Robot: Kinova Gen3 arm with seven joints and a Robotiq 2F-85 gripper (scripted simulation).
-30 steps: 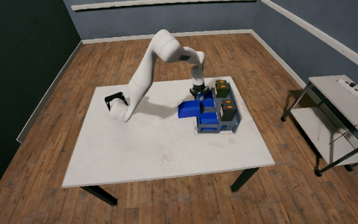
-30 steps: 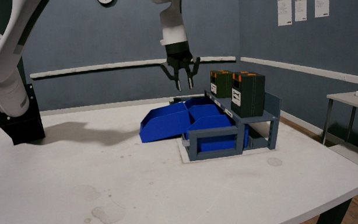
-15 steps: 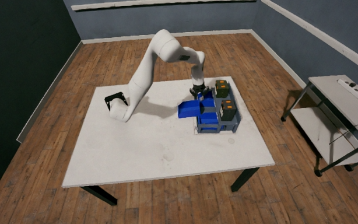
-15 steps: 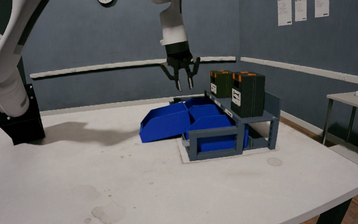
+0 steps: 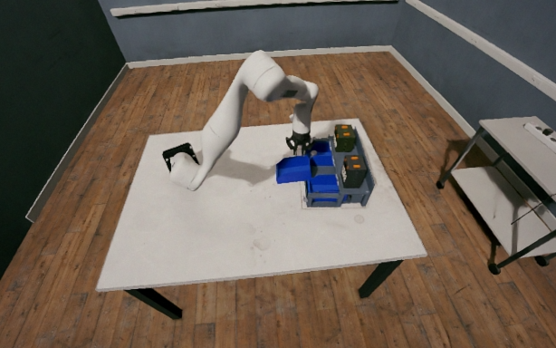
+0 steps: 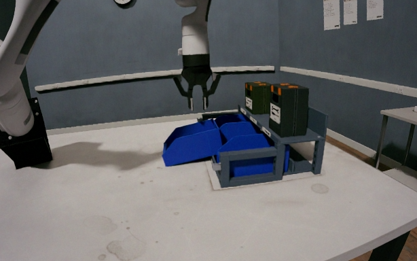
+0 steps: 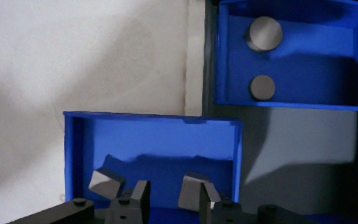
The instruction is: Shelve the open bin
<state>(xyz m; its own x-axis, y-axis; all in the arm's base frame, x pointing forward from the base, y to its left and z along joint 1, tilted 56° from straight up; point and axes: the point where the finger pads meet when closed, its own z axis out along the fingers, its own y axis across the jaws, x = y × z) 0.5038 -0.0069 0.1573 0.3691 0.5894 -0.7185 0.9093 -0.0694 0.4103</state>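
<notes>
My hand is 7 cm past the grey block and 14 cm above it. From my hand the other things lie so: grey shelf: 14 cm ahead, 6 cm to the right, 9 cm below.
</notes>
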